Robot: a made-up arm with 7 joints. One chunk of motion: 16 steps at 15 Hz.
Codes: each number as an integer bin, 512 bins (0 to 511) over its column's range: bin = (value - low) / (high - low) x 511, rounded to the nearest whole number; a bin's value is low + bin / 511 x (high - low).
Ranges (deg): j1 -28..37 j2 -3..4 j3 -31..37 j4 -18..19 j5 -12..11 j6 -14..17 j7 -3..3
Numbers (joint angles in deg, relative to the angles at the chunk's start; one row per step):
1: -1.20 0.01 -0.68 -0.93 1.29 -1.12 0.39
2: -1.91 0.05 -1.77 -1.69 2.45 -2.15 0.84
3: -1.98 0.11 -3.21 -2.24 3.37 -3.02 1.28
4: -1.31 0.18 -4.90 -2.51 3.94 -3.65 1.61
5: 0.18 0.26 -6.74 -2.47 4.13 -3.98 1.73
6: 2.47 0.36 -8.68 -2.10 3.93 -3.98 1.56
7: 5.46 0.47 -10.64 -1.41 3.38 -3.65 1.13
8: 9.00 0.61 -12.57 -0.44 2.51 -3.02 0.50
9: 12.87 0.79 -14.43 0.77 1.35 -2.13 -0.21
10: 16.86 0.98 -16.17 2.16 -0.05 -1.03 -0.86
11: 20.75 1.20 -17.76 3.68 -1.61 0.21 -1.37
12: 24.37 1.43 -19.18 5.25 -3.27 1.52 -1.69
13: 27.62 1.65 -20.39 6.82 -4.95 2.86 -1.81
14: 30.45 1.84 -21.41 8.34 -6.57 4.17 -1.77
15: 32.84 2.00 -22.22 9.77 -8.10 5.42 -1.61
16: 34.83 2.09 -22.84 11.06 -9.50 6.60 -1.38
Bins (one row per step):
1: 211 220 228 236 295 212 289
2: 205 223 220 225 321 195 327
3: 205 227 209 218 341 181 365
4: 210 232 196 214 354 171 393
5: 222 238 182 214 358 165 403
6: 240 245 168 220 354 165 388
7: 263 253 153 229 342 171 352
8: 291 264 138 243 322 181 298
9: 321 277 125 259 297 196 238
10: 353 291 111 278 265 214 182
11: 383 307 99 299 231 234 139
12: 412 323 89 321 194 256 112
13: 437 339 80 343 157 278 101
14: 460 353 72 364 121 300 105
15: 478 365 66 384 87 320 118
16: 494 372 61 401 56 340 138

